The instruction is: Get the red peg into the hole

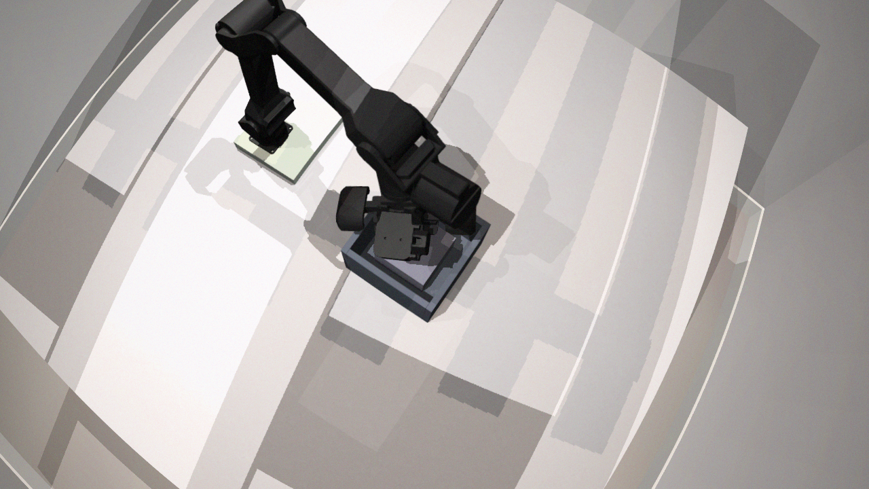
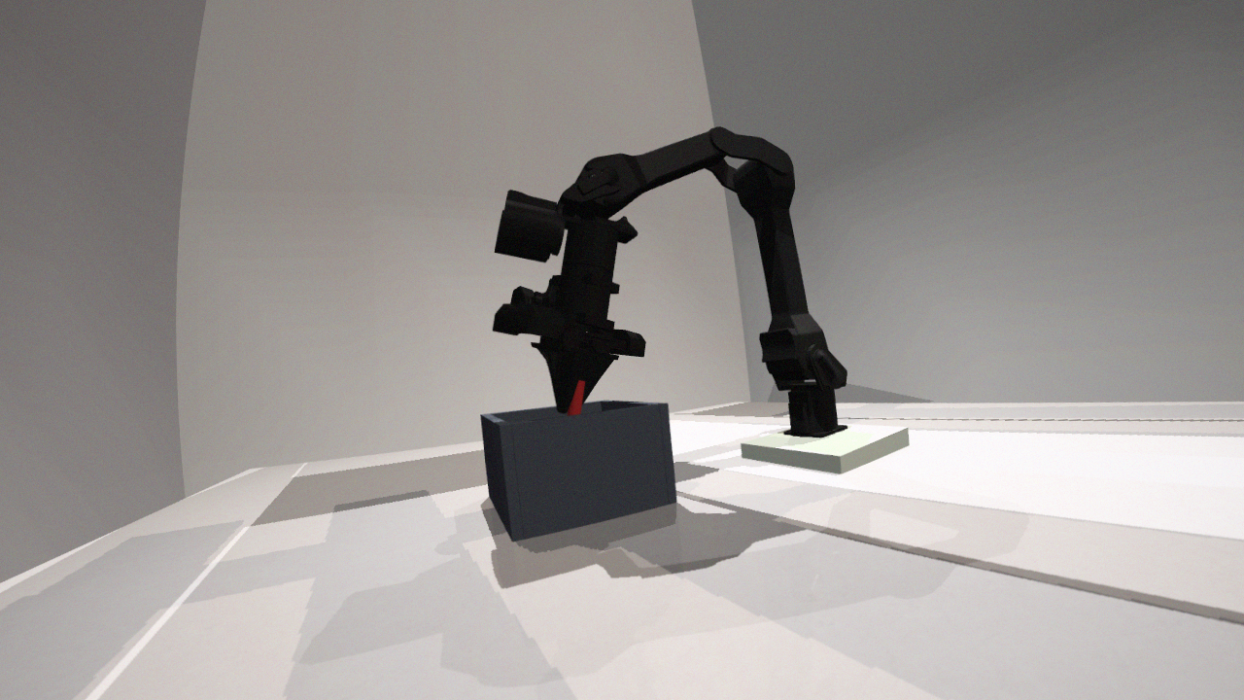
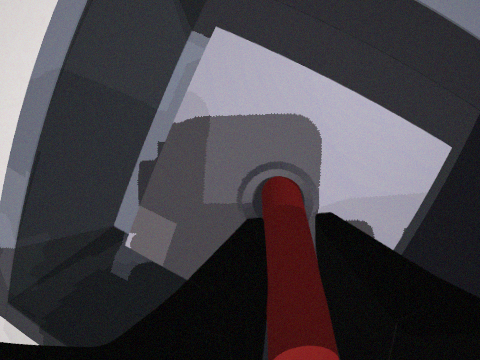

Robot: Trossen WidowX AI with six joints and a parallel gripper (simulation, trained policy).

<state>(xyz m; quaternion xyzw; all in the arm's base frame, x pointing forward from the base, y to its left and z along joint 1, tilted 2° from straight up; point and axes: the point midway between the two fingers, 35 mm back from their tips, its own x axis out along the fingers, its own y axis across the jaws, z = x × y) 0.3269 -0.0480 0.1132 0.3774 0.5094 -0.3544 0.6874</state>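
Right now the red peg is 10 mm to the left of my gripper tip and 10 mm below it. From my gripper tip the other things lie so: light grey plate (50 mm below); then dark box (70 mm below).
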